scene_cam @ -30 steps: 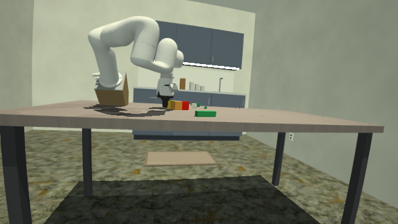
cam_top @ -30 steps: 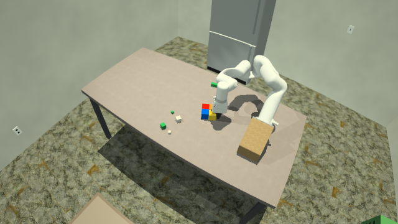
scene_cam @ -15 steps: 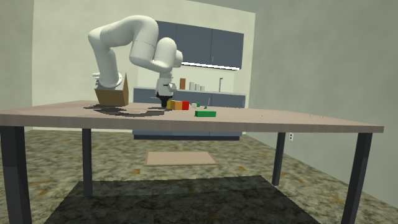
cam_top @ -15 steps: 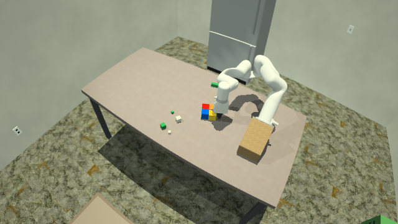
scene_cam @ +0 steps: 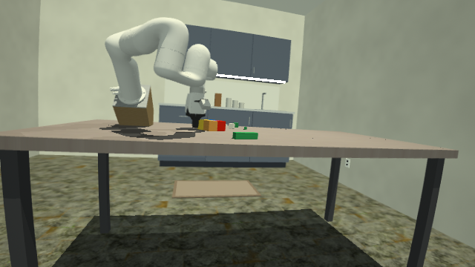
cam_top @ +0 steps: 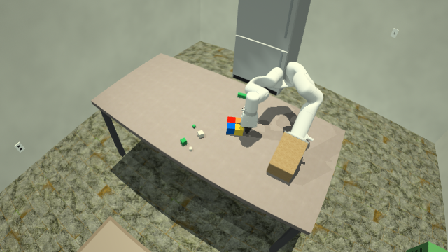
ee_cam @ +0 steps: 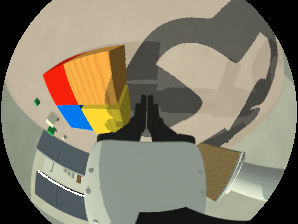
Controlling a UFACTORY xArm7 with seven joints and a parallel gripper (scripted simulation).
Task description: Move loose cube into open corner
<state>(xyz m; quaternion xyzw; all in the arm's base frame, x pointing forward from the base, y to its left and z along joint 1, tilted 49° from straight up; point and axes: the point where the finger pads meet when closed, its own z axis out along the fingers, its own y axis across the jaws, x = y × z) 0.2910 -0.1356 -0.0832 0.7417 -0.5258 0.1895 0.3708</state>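
My hand is 50 mm short of the yellow cube and 20 mm to the right of it. Round my hand: red cube (120 mm ahead, 10 mm to the right); blue cube (100 mm ahead, 30 mm to the left); orange cube (70 mm ahead, 30 mm to the right).
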